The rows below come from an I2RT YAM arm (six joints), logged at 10 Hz.
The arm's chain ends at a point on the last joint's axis. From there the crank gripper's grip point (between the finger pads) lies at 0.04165 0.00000 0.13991 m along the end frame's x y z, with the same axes.
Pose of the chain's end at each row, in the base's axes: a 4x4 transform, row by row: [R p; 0 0 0 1], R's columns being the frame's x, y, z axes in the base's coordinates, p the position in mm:
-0.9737, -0.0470, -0.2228, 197.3; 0.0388, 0.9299, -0.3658, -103.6; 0.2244, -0.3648, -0.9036, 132.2; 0, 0, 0, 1
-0.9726, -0.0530, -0.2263, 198.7; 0.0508, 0.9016, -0.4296, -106.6; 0.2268, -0.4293, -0.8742, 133.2; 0, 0, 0, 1
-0.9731, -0.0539, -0.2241, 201.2; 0.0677, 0.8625, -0.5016, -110.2; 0.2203, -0.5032, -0.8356, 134.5; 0, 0, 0, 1
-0.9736, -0.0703, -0.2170, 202.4; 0.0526, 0.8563, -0.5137, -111.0; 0.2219, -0.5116, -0.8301, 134.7; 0, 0, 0, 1
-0.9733, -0.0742, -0.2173, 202.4; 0.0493, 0.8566, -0.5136, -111.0; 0.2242, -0.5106, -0.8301, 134.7; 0, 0, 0, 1
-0.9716, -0.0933, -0.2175, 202.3; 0.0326, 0.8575, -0.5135, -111.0; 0.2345, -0.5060, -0.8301, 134.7; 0, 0, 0, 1
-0.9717, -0.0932, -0.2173, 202.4; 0.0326, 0.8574, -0.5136, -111.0; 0.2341, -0.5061, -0.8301, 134.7; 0, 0, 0, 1
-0.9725, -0.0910, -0.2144, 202.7; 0.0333, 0.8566, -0.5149, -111.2; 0.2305, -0.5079, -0.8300, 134.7; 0, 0, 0, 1
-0.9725, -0.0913, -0.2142, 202.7; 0.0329, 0.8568, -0.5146, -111.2; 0.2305, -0.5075, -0.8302, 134.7; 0, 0, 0, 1
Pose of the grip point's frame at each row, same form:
-0.9737, -0.0470, -0.2228, 125.6; 0.0388, 0.9299, -0.3658, -153.2; 0.2244, -0.3648, -0.9036, 15.1; 0, 0, 0, 1
-0.9726, -0.0530, -0.2263, 126.5; 0.0508, 0.9016, -0.4296, -164.6; 0.2268, -0.4293, -0.8742, 20.3; 0, 0, 0, 1
-0.9731, -0.0539, -0.2241, 129.3; 0.0677, 0.8625, -0.5016, -177.6; 0.2203, -0.5032, -0.8356, 26.8; 0, 0, 0, 1
-0.9736, -0.0703, -0.2170, 131.5; 0.0526, 0.8563, -0.5137, -180.7; 0.2219, -0.5116, -0.8301, 27.8; 0, 0, 0, 1
-0.9733, -0.0742, -0.2173, 131.5; 0.0493, 0.8566, -0.5136, -180.8; 0.2242, -0.5106, -0.8301, 27.9; 0, 0, 0, 1
-0.9716, -0.0933, -0.2175, 131.4; 0.0326, 0.8575, -0.5135, -181.5; 0.2345, -0.5060, -0.8301, 28.3; 0, 0, 0, 1
-0.9717, -0.0932, -0.2173, 131.5; 0.0326, 0.8574, -0.5136, -181.5; 0.2341, -0.5061, -0.8301, 28.3; 0, 0, 0, 1
-0.9725, -0.0910, -0.2144, 132.2; 0.0333, 0.8566, -0.5149, -181.9; 0.2305, -0.5079, -0.8300, 28.2; 0, 0, 0, 1
-0.9725, -0.0913, -0.2142, 132.2; 0.0329, 0.8568, -0.5146, -181.8; 0.2305, -0.5075, -0.8302, 28.1; 0, 0, 0, 1

